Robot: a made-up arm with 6 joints.
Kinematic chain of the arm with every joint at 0, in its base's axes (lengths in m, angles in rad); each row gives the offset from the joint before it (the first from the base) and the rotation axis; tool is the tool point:
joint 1: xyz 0 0 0.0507 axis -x
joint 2: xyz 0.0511 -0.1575 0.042 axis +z
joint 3: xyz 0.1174 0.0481 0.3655 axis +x
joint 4: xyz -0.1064 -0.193 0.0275 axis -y
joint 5: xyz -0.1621 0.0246 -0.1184 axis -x
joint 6: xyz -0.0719 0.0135 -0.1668 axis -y
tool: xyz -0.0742 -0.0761 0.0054
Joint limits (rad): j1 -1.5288..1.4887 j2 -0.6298..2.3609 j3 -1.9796..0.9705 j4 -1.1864..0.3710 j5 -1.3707..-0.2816 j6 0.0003..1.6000
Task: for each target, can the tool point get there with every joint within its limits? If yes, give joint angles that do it. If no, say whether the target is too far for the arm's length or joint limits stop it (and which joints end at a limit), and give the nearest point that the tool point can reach.
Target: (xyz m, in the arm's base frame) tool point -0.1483 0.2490 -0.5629
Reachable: no: joint limits stop it (at a limit: joint 1, joint 4, joint 5) | nearest point -0.0687 -0.0488 -0.3726 | short by 0.362 m
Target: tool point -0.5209 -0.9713 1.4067
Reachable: no: too far | nearest point -0.1793 -0.4820 0.7236 | short by 0.907 m
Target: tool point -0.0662 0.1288 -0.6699
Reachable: no: joint limits stop it (at a limit: joint 1, joint 3, joint 5) | nearest point -0.0159 -0.0782 -0.4219 | short by 0.327 m
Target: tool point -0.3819 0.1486 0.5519
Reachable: yes | joints 0.8143 0.0282 -0.3379 -0.7873 -0.3799 0.7380
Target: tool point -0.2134 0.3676 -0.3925
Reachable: no: joint limits stop it (at a limit: joint 1, joint 3, joint 4) | nearest point -0.1318 0.4441 -0.1915 | short by 0.230 m
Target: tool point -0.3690 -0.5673 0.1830
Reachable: yes | joints -0.8627 0.5216 -1.4521 -0.9096 -0.6545 0.4226
